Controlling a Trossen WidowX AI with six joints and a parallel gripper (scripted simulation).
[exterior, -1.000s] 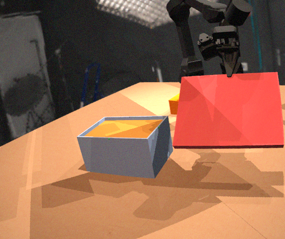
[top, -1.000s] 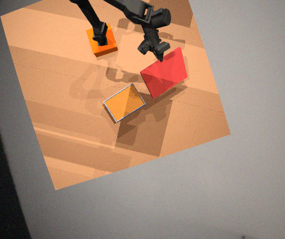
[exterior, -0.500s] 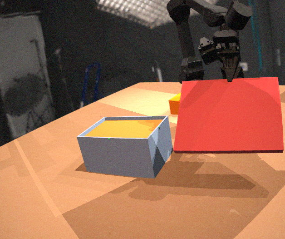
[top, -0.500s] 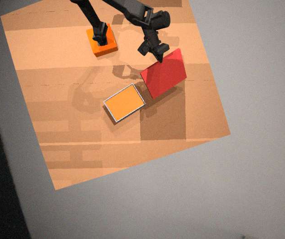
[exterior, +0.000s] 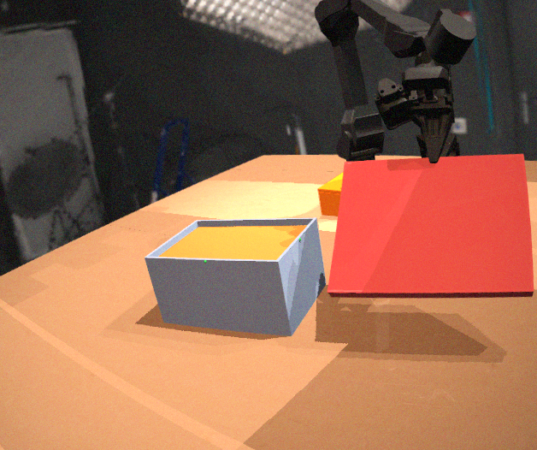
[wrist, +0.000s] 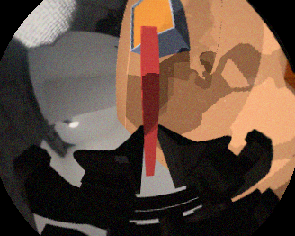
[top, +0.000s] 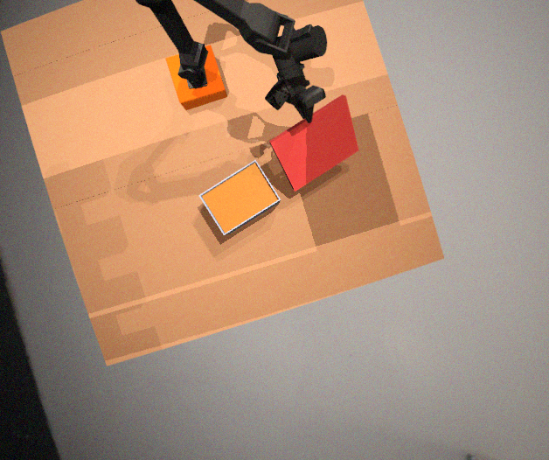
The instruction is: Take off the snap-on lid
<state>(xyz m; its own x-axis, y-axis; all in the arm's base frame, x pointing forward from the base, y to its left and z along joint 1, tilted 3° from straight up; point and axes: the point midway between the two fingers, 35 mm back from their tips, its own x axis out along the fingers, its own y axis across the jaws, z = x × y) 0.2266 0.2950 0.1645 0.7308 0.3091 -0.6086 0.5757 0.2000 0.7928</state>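
Now: the red lid 6 cm ahead of my gripper tip, 3 cm to the left of it and 5 cm below it. Also, from my gripper tip: storage box (17 cm ahead, 24 cm to the right, 12 cm below).
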